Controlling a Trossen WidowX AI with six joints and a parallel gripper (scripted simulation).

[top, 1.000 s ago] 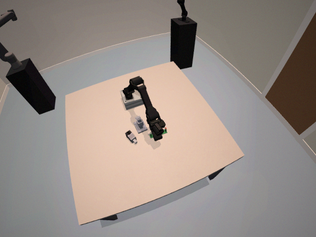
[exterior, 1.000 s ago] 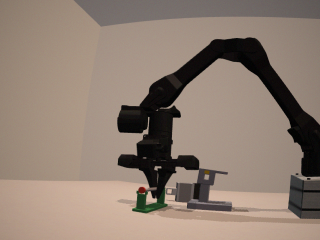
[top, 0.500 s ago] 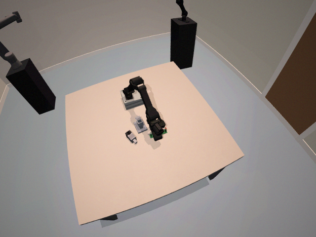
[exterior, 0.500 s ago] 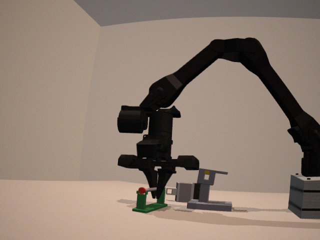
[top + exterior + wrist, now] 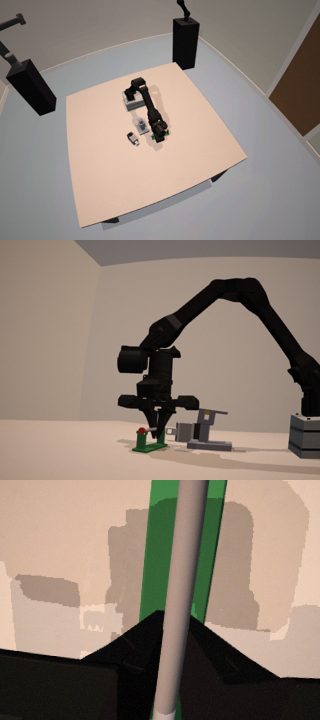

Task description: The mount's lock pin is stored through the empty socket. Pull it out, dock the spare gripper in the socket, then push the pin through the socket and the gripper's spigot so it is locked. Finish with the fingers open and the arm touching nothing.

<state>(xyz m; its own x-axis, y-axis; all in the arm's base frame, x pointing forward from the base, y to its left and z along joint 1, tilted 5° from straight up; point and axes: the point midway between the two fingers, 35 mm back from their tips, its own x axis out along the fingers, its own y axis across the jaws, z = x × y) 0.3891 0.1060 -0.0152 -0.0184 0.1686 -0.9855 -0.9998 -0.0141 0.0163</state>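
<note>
My gripper tip is now 20 mm to the right of the cradle. The rest, counted from my gripper tip: spare gripper 20 mm behind, 180 mm to the right, 10 mm above; then socket 110 mm behind, 90 mm to the right, 30 mm above.
</note>
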